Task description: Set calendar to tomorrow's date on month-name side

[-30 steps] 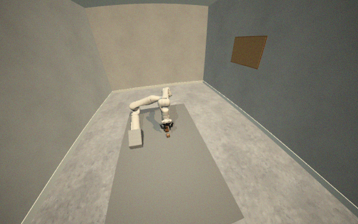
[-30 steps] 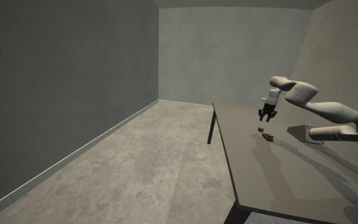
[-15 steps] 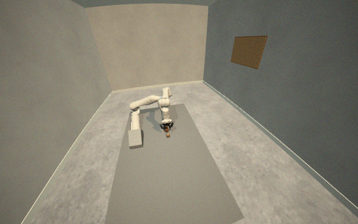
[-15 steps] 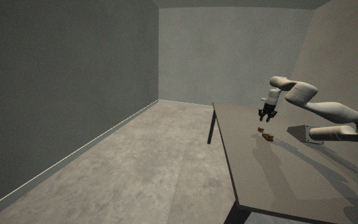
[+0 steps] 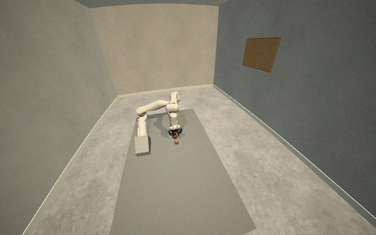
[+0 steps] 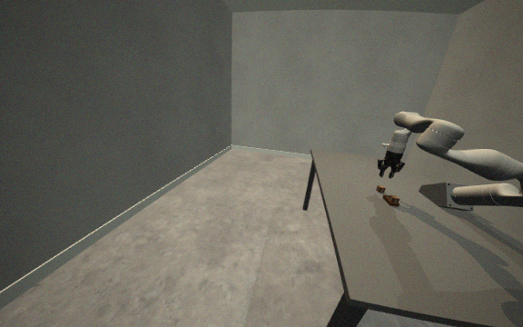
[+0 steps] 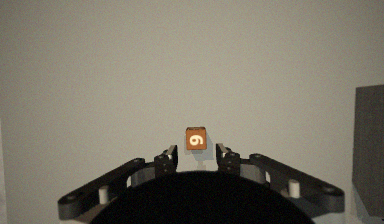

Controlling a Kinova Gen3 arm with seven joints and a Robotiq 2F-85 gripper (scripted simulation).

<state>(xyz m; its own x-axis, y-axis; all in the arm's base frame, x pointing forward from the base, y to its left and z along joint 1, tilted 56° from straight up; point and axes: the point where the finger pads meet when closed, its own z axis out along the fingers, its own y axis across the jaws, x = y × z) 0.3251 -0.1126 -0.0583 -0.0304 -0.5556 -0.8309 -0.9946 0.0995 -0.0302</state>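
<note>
Now: the digit cube 9 cm below my hand. The rest, counted from my hand: orange tray 11 cm to the left, 10 cm below.
</note>
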